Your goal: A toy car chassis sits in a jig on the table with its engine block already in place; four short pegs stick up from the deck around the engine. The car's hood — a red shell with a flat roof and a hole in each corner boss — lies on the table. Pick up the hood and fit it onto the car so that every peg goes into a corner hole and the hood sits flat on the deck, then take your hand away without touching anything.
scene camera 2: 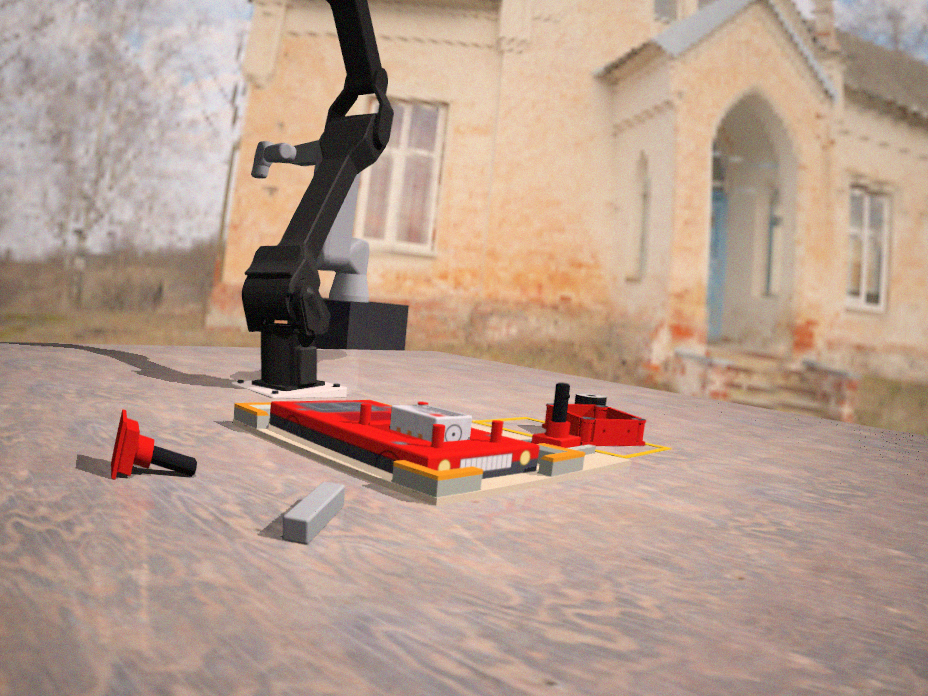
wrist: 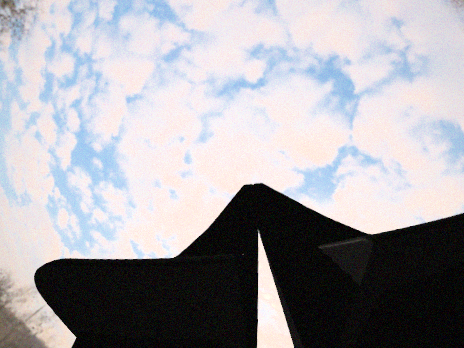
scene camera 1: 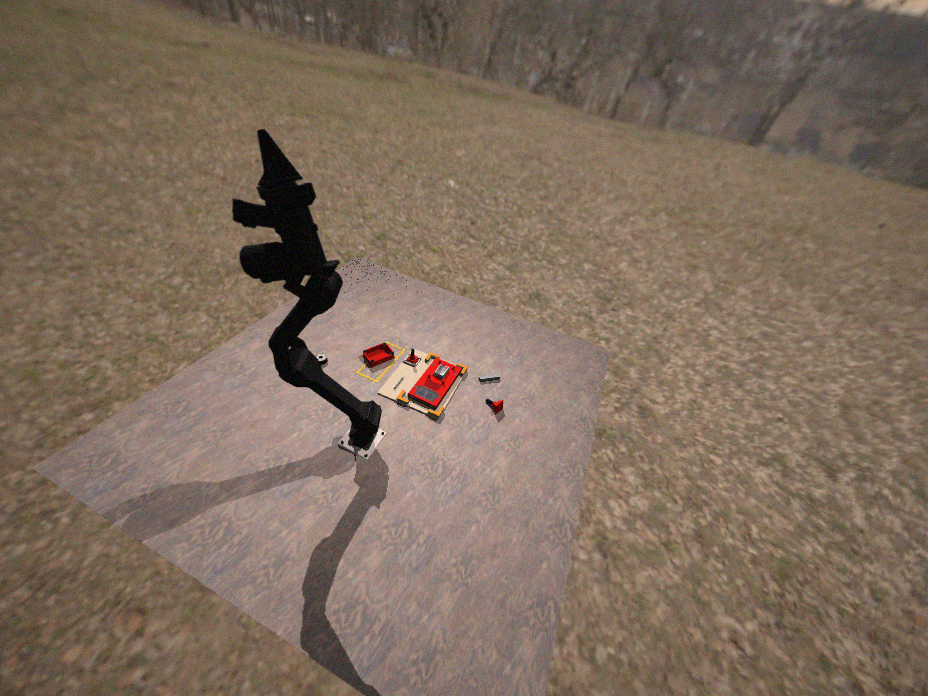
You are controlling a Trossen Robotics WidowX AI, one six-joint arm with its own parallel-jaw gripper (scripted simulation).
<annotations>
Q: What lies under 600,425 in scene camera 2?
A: A red hood.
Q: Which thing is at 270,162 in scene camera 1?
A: The gripper.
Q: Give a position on a grey engine block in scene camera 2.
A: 417,421
</annotations>
